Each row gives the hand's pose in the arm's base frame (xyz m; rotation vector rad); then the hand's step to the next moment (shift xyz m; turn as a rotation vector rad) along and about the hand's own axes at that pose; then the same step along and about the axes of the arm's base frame.
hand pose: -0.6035 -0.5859 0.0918 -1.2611 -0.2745 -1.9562
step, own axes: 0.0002 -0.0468 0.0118 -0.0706 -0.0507 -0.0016
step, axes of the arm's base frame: -0.0250 0.0380 0.0162 -0.0222 0.0680 -0.0494
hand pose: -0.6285 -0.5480 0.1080 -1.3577 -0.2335 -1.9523
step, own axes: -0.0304 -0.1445 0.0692 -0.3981 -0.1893 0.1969
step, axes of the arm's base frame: -0.0384 0.1536 0.0391 0.0895 0.4227 -0.2154
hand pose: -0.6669 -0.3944 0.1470 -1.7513 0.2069 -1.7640
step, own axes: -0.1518 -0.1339 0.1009 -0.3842 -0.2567 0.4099
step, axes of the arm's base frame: 0.0386 0.2179 -0.0469 0.2698 0.5360 -0.1464
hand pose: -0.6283 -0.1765 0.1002 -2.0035 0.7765 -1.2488
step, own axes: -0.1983 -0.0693 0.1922 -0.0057 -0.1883 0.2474
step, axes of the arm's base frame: 0.1123 0.2336 -0.1179 0.2519 0.1726 0.0585
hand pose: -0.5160 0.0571 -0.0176 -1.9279 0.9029 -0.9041
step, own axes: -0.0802 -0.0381 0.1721 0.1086 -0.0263 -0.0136
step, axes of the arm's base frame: 0.1141 0.1446 -0.0598 0.0485 -0.0843 0.0566
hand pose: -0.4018 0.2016 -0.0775 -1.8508 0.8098 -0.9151
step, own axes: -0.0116 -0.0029 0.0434 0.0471 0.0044 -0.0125
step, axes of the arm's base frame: 0.0311 0.0290 -0.0147 0.0129 -0.0455 0.0124
